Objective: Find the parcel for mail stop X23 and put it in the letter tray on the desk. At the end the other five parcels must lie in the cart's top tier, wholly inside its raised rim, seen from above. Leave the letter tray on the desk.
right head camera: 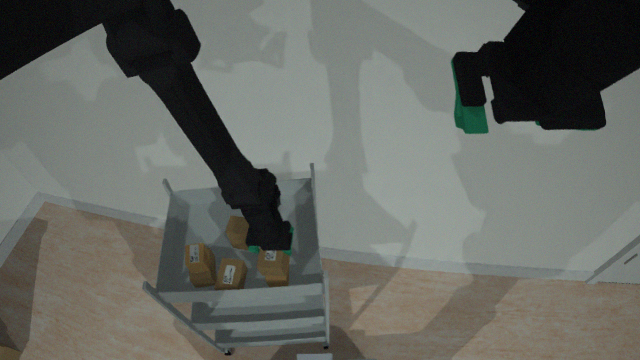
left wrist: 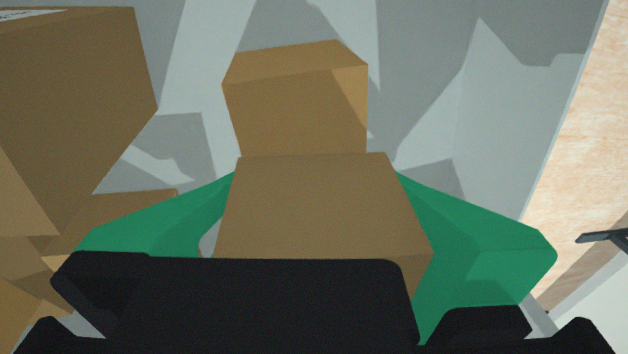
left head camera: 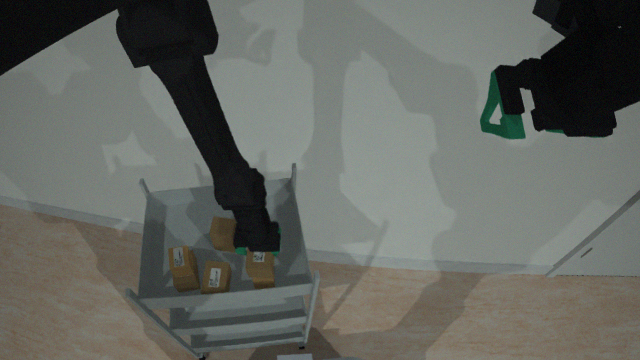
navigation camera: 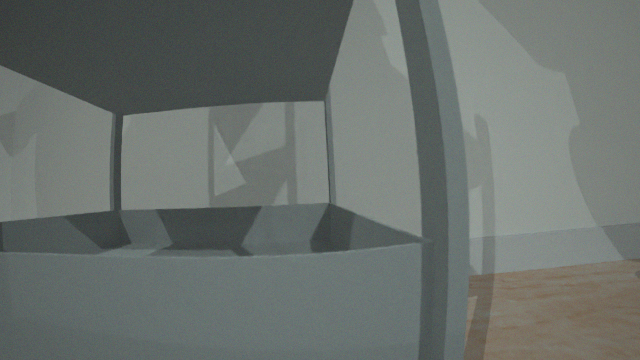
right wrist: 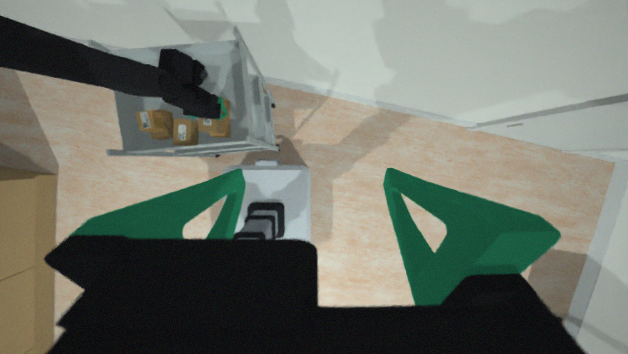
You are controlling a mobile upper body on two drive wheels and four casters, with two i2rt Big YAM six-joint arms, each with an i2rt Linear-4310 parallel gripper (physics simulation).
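Places are measured from the left arm's base along level axes (x back, y down, z right), in centimetres.
Pixels of known places: left gripper, fingertip midpoint: (left wrist: pixel 314 176) (right wrist: pixel 218 113); right gripper, fingertip midpoint: (right head camera: pixel 498 119) (left head camera: pixel 515 125) (right wrist: pixel 314 176).
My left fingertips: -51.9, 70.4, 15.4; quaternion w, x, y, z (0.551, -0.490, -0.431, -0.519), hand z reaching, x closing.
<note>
For each thing: its top centre in the pictures, then the offset to it from my left fingertips, as dx, dy, dz. "*": a spot on its surface instead.
- brown parcel, top centre: (left wrist: pixel 328 337) (left head camera: pixel 260 251) (right head camera: pixel 272 249) (right wrist: pixel 207 116) +2.4, -6.5, -0.7
- cart's lower tier, surface spot: (navigation camera: pixel 200 300) * +10.5, +52.3, +2.0
My left gripper (left head camera: pixel 257 251) (right head camera: pixel 271 250) (left wrist: pixel 314 176) is shut on a brown parcel (left head camera: pixel 259 265) (right head camera: pixel 271 264) (left wrist: pixel 320 220), over the cart's top tier (left head camera: pixel 225 296) (right head camera: pixel 240 293) (right wrist: pixel 175 151). A label shows on the held parcel in the head views, too small to read. Another parcel (left wrist: pixel 300 110) lies close beyond it in the left wrist view. More parcels lie inside the rim: a tall one (left head camera: pixel 183 270) (right head camera: pixel 200 265), a small one (left head camera: pixel 216 277) (right head camera: pixel 231 274) and one (left head camera: pixel 222 234) (right head camera: pixel 237 232) partly behind the gripper. My right gripper (right wrist: pixel 314 176) is open and empty, away from the cart. The letter tray does not show.
The cart's lower tier (navigation camera: pixel 200 300) and corner post (navigation camera: pixel 452 200) stand close before the navigation camera. A pale wall (left head camera: pixel 390 175) rises behind the cart. A brown block-like surface (right wrist: pixel 22 225) is at the left of the right wrist view. A door (left head camera: pixel 610 250) is at the right.
</note>
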